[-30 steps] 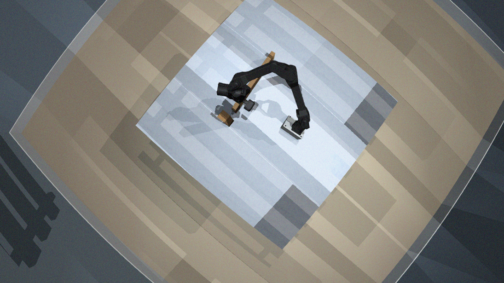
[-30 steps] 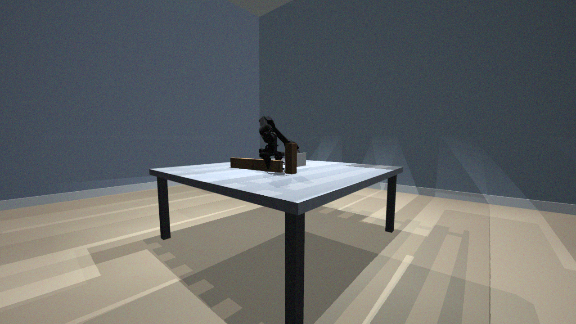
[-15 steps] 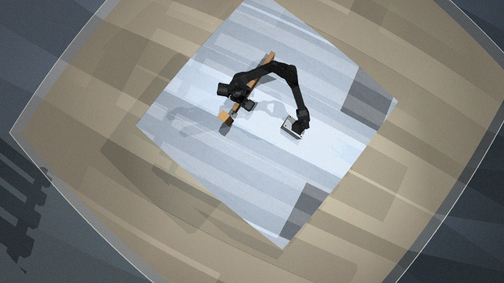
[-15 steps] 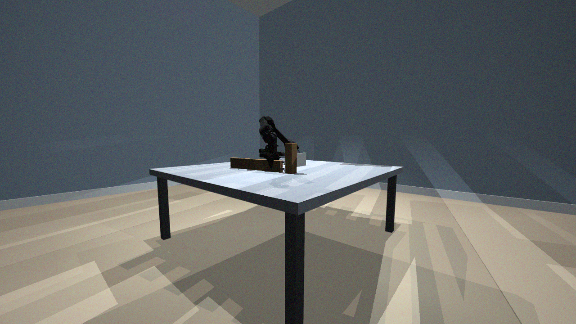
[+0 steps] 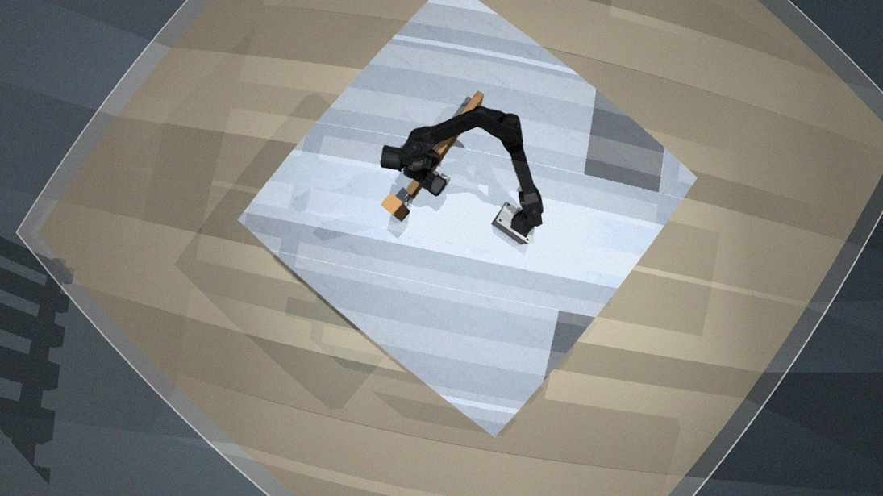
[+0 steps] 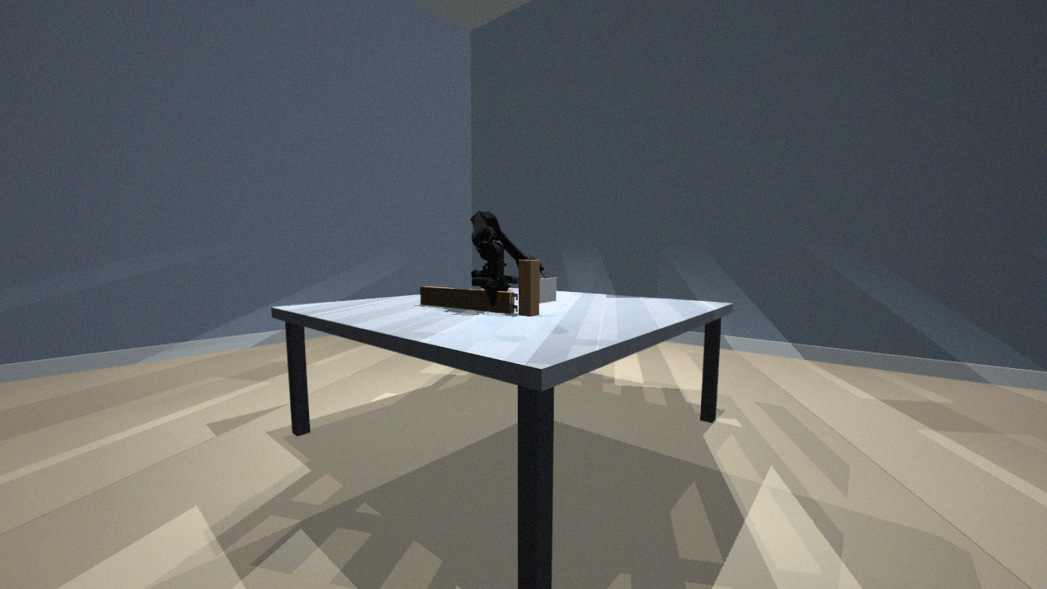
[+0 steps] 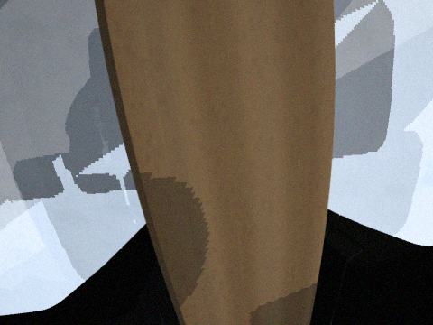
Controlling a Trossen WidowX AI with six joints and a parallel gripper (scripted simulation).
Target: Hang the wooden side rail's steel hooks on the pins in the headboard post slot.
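The headboard post is 140 mm to the left of my gripper tip and 70 mm above it.
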